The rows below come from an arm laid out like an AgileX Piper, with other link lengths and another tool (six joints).
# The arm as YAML. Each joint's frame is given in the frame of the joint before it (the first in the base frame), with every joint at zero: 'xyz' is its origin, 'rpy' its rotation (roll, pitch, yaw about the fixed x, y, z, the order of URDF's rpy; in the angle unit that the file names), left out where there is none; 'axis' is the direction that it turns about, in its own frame. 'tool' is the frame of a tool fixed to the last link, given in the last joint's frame.
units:
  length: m
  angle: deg
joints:
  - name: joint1
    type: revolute
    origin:
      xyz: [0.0, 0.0, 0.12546]
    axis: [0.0, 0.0, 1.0]
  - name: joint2
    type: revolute
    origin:
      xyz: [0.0, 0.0, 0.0]
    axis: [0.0, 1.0, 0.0]
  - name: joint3
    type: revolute
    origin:
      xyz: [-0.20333, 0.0, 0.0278]
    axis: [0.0, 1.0, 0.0]
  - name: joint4
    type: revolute
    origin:
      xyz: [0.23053, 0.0, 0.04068]
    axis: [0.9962, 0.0, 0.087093]
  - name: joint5
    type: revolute
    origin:
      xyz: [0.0, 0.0, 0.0]
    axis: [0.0, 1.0, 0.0]
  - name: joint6
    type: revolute
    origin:
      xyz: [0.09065, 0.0, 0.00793]
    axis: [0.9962, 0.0, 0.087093]
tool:
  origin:
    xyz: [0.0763, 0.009, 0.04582]
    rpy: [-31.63, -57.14, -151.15]
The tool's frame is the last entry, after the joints.
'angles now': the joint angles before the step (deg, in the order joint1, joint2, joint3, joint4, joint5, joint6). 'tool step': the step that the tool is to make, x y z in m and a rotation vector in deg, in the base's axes. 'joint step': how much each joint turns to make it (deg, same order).
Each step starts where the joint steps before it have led.
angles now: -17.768, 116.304, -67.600, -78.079, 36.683, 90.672
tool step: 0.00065, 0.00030, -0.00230, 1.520, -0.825, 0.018
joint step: -0.405, 0.002, -0.008, 0.958, -1.512, -0.026
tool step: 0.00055, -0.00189, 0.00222, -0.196, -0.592, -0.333
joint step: -0.181, -0.002, -0.292, -0.386, 0.036, 0.600
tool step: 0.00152, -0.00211, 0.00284, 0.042, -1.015, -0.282
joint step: -0.283, 0.001, -0.468, -0.333, -0.345, 0.728
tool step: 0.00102, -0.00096, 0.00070, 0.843, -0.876, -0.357
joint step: -0.274, -0.001, -0.421, 0.870, -0.686, -0.024
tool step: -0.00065, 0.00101, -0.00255, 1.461, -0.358, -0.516
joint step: -0.085, -0.012, -0.052, 1.935, -0.625, -0.649
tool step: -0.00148, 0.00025, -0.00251, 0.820, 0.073, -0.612
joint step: -0.029, 0.110, -0.001, 1.310, -0.014, -0.434
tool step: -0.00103, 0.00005, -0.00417, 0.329, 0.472, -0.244
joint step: -0.008, 0.541, -0.019, 0.293, 0.073, -0.020
